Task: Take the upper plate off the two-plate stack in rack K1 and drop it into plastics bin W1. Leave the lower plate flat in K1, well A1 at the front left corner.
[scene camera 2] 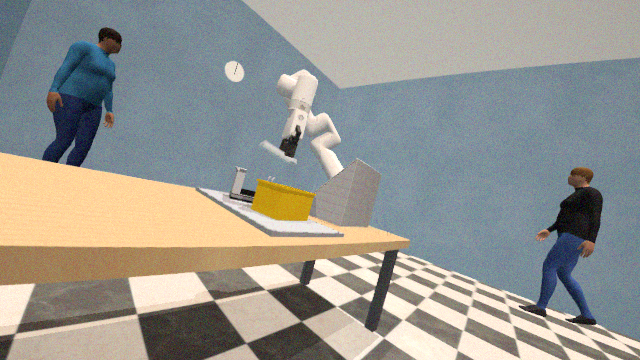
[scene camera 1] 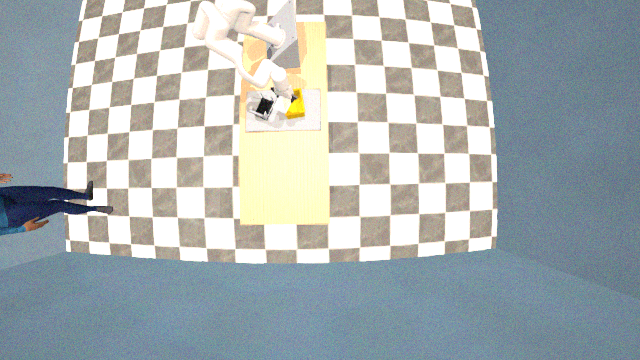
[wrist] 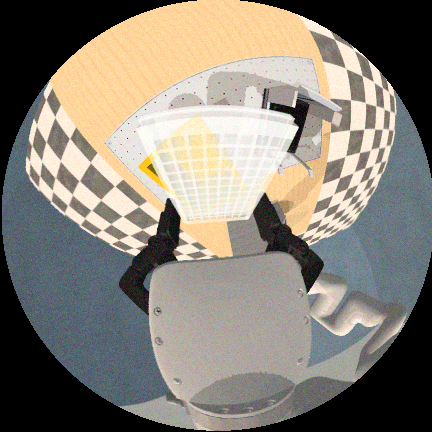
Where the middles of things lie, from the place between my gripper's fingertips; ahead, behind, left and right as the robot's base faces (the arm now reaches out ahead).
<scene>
I see my gripper 30 mm short of the gridded plate [wrist: 214,161] and 10 mm to the left of it.
</scene>
